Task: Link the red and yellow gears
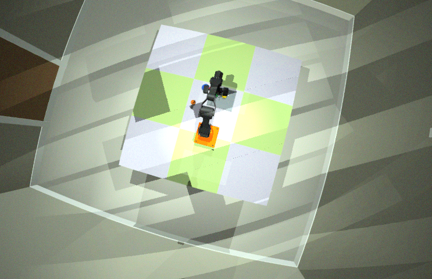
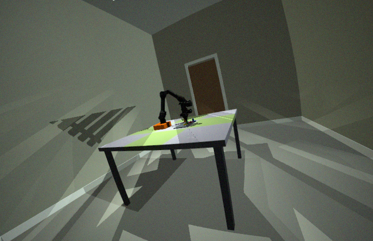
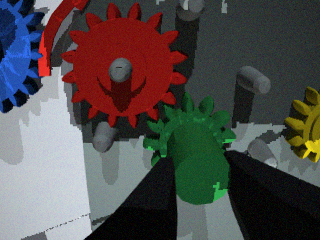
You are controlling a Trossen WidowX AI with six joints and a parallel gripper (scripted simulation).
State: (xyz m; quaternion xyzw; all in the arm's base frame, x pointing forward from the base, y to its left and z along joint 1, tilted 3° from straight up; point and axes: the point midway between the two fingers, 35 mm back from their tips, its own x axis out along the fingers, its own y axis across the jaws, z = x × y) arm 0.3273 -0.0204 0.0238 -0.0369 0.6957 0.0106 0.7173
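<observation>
My gripper tip is 10 mm above the green gear. Round my gripper tip: red gear (30 mm ahead, 30 mm to the left, 20 mm below); then white arrow mark (30 mm ahead, 90 mm to the right, 30 mm below); then blue gear (40 mm ahead, 100 mm to the left, 20 mm below).
</observation>
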